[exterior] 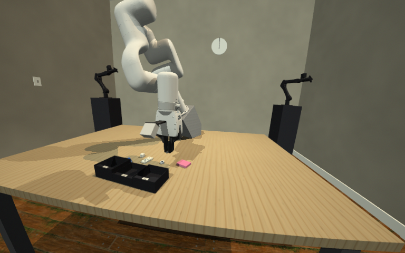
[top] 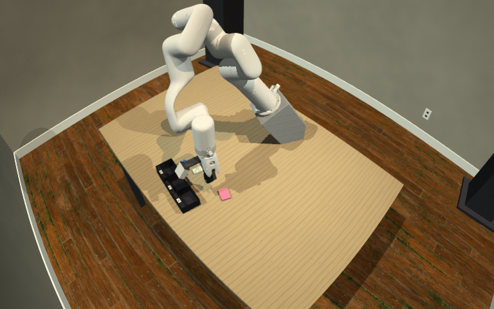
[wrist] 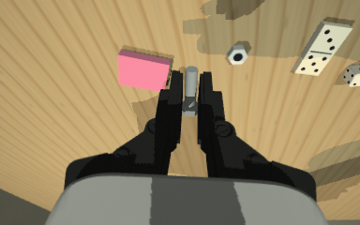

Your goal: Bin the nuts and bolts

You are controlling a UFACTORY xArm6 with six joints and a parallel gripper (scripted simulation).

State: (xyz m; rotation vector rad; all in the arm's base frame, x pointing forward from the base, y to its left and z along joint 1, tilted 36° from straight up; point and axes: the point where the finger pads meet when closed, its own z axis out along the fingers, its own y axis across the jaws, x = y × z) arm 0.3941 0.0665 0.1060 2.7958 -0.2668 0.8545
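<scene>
The grey hex nut is 2 cm behind my hand, 4 cm to the right of it and 8 cm below it. The rest, counted from my hand: white domino (4 cm behind, 11 cm to the right, 8 cm below); then white bolt (1 cm behind, 2 cm below); then pink pad (2 cm behind, 6 cm to the left, 8 cm below).
</scene>
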